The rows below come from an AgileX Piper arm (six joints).
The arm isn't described. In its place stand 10 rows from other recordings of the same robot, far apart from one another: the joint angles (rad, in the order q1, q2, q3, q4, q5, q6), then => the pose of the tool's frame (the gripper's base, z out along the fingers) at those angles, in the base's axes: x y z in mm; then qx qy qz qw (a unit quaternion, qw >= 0).
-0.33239, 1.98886, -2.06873, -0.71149, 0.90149, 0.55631 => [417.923 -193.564 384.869 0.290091 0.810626 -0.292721 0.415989]
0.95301, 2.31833, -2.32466, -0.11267, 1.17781, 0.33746 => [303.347 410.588 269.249 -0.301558 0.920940 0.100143 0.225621]
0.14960, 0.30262, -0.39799, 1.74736, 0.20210, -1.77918 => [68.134 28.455 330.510 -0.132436 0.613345 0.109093 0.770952]
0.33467, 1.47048, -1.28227, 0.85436, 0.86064, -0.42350 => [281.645 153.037 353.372 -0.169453 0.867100 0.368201 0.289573]
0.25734, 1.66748, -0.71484, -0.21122, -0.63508, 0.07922 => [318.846 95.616 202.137 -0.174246 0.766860 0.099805 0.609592]
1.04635, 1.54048, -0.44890, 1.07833, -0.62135, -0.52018 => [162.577 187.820 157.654 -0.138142 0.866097 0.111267 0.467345]
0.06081, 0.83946, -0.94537, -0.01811, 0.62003, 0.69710 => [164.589 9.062 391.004 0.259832 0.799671 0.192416 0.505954]
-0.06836, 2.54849, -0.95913, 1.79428, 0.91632, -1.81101 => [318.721 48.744 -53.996 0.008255 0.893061 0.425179 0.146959]
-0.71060, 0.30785, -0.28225, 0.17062, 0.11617, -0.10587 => [63.588 -52.360 277.941 0.267625 0.674394 -0.211970 0.654705]
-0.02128, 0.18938, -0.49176, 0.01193, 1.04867, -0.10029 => [25.480 0.399 273.938 -0.035066 0.897184 -0.020802 0.439771]
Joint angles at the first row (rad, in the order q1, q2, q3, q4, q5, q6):
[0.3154 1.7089 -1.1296 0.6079 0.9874 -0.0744]
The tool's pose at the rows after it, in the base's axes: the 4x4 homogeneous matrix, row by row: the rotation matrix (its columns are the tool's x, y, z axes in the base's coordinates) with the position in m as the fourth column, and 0 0 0 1 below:
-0.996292, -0.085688, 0.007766, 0.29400; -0.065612, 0.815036, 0.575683, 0.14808; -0.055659, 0.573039, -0.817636, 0.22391; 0, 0, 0, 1
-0.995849, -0.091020, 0.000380, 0.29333; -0.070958, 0.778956, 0.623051, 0.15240; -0.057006, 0.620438, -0.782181, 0.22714; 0, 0, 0, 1
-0.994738, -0.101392, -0.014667, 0.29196; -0.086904, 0.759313, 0.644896, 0.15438; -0.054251, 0.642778, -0.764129, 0.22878; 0, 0, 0, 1
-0.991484, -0.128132, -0.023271, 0.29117; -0.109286, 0.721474, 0.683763, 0.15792; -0.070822, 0.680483, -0.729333, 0.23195; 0, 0, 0, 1
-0.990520, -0.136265, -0.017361, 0.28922; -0.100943, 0.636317, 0.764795, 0.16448; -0.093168, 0.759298, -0.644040, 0.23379; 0, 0, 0, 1
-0.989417, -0.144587, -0.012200, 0.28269; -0.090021, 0.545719, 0.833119, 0.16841; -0.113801, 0.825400, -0.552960, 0.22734; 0, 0, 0, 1
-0.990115, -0.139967, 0.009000, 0.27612; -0.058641, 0.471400, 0.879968, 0.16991; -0.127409, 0.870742, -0.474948, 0.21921; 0, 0, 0, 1
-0.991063, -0.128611, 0.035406, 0.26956; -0.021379, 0.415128, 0.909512, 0.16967; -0.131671, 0.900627, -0.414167, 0.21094; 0, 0, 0, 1
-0.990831, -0.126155, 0.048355, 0.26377; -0.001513, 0.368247, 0.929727, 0.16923; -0.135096, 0.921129, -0.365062, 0.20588; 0, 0, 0, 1
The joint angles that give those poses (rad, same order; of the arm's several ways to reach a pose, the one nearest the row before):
[0.3154 1.7089 -1.1296 0.7109 0.9882 -0.1438]
[0.3154 1.7089 -1.1297 0.7806 1.0002 -0.1869]
[0.3154 1.7089 -1.1296 0.8120 1.0181 -0.2143]
[0.3154 1.7089 -1.1296 0.8713 1.0333 -0.2730]
[0.3154 1.7089 -1.1039 1.0195 1.0350 -0.3774]
[0.3154 1.7089 -1.0385 1.1824 1.0350 -0.5210]
[0.3154 1.7089 -0.9683 1.3286 1.0330 -0.6487]
[0.3154 1.7089 -0.9019 1.4504 1.0350 -0.7543]
[0.3154 1.7089 -0.8541 1.5357 1.0540 -0.8337]

